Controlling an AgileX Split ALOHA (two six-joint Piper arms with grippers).
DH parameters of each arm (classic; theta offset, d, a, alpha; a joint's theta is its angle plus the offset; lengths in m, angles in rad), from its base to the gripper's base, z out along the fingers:
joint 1: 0 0.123 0 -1.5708
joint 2: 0.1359 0 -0.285 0
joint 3: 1.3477 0 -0.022 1.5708
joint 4: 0 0.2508 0 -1.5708
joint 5: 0 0 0.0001 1.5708
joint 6: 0 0.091 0 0
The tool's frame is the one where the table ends.
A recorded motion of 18 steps. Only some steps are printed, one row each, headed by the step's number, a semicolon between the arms.
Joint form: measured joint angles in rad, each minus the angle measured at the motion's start. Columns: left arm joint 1, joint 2, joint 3, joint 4, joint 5, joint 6; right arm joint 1, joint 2, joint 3, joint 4, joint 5, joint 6.
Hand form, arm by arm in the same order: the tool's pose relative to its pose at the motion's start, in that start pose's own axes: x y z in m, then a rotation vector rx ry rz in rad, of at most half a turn. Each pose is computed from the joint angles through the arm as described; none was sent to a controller.
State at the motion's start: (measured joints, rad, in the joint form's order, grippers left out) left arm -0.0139 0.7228 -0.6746 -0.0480 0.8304 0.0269; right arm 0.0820 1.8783 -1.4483 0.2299 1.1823 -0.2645
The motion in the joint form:
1: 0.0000 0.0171 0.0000 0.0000 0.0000 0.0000; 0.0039 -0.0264 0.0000 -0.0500 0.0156 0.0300
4: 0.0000 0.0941 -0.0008 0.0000 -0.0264 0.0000; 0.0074 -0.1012 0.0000 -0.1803 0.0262 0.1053
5: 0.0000 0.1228 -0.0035 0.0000 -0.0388 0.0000; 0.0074 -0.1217 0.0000 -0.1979 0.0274 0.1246
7: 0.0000 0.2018 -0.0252 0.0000 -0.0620 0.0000; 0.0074 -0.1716 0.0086 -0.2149 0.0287 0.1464
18: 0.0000 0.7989 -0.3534 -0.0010 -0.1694 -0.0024; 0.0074 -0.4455 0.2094 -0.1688 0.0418 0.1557
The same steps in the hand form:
1: -0.0007 0.0001 0.0038 -0.0001 0.0171 -0.0006; 0.0042 0.0001 -0.0094 0.0452 0.0017 0.0026
4: -0.0054 0.0008 0.0208 -0.0013 0.0669 -0.0033; 0.0141 -0.0022 -0.0372 0.1735 -0.0376 0.0185
5: -0.0077 0.0010 0.0269 -0.0018 0.0804 -0.0041; 0.0167 -0.0017 -0.0446 0.1923 -0.0551 0.0297
7: -0.0162 0.0016 0.0417 -0.0028 0.1145 -0.0061; 0.0242 0.0015 -0.0601 0.2131 -0.0938 0.0415
18: -0.0877 0.0059 0.1675 -0.0080 0.2759 -0.0177; 0.0903 0.0239 -0.0926 0.1763 -0.1612 0.0554

